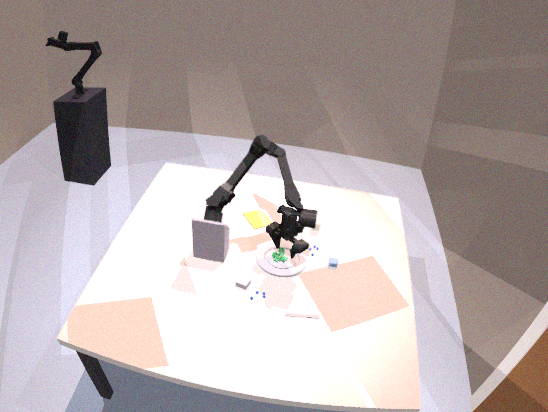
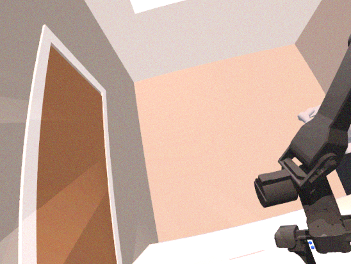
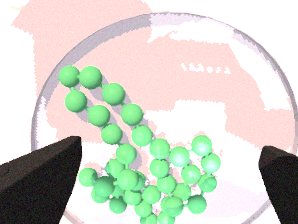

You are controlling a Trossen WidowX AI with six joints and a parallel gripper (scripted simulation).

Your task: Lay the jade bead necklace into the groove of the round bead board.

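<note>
The round white bead board lies 20 mm below my gripper tip, 10 mm to the right of it and 10 mm behind it. The rest, counted from my gripper tip: yellow sheet: 240 mm to the left, 150 mm behind, 30 mm below; then blue block: 200 mm ahead, 20 mm below, 10 mm to the left; then cream block: 230 mm to the left, 110 mm ahead, 10 mm below.
</note>
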